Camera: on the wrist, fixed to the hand. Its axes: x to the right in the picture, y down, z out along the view.
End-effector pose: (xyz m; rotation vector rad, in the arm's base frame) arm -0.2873 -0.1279 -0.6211 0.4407 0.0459 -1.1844
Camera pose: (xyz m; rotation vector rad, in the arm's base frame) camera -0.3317 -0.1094 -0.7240 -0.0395 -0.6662 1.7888
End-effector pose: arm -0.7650 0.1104 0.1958 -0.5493 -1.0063 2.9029
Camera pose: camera -0.7344 0.2169 0.1706 0.4859 -0.3480 -0.1230
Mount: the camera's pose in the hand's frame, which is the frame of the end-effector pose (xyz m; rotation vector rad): -0.0065 -0.0662 -0.0921 0.0263 -0.2891 3.0611
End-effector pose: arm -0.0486 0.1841 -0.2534 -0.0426 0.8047 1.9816
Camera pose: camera -0.0192 0.1494 -0.3575 -0.8881 0.0214 -1.0968
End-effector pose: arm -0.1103 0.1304 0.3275 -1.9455 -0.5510 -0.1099
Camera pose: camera -0.1286 0.0688 0.4212 -0.7821 2.2946 1.8411
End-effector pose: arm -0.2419 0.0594 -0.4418 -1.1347 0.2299 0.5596
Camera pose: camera -0.2026 -0.0459 -0.4250 -0.3332 -1.2651 -2.3635
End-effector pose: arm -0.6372 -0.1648 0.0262 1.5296 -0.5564 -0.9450
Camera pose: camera -0.5767 -0.0935 -0.0383 -0.6310 -1.8261 1.3000
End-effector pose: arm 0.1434 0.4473 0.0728 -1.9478 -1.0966 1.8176
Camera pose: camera 0.2074 0.5155 0.1373 0.7685 -1.4724 -0.4920
